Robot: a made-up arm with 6 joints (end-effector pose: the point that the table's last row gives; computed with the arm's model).
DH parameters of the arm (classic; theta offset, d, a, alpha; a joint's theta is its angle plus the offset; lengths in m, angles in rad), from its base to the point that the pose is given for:
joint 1: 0 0.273 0 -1.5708
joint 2: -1.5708 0 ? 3.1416
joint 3: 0 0 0 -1.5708
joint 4: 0 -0.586 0 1.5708
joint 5: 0 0.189 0 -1.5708
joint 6: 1.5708 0 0 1.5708
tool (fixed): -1.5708 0 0 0
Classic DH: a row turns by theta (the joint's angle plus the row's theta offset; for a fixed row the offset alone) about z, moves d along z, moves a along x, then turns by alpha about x.
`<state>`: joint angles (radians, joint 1 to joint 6).
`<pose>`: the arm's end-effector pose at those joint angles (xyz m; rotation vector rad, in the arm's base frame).
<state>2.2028 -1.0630 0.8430 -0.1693 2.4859 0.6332</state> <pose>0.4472 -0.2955 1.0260 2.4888 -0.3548 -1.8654</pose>
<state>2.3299 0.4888 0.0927 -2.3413 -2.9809 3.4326</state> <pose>-0.5573 0.3961 0.2652 -2.4954 1.0452 -0.9768</pose>
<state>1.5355 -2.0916 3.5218 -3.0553 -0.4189 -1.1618</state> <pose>-0.1842 0.1184 -0.2971 -1.7235 -1.4784 1.1759</pose>
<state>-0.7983 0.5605 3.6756 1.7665 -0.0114 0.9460</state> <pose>-0.2416 0.3006 0.4327 0.2371 0.4919 2.3151</pose>
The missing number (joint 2, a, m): 0.389
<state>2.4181 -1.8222 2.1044 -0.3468 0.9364 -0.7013</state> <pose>0.7448 -0.4207 -0.1925 -0.9760 0.9731 1.2135</pose>
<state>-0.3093 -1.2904 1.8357 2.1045 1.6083 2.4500</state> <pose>-0.8873 0.3845 0.2270 -0.4028 -0.9079 0.8894</pose>
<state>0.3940 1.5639 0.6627 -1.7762 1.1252 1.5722</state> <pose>0.5463 0.2689 -0.2986 -0.4939 0.8047 -0.7699</pose>
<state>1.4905 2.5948 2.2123 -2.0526 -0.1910 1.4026</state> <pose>-0.0325 0.6882 -0.4334 0.2959 0.7799 1.4782</pose>
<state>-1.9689 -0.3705 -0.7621 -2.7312 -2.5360 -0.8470</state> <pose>0.0155 -0.4101 0.3423 1.6757 -0.1586 1.2918</pose>
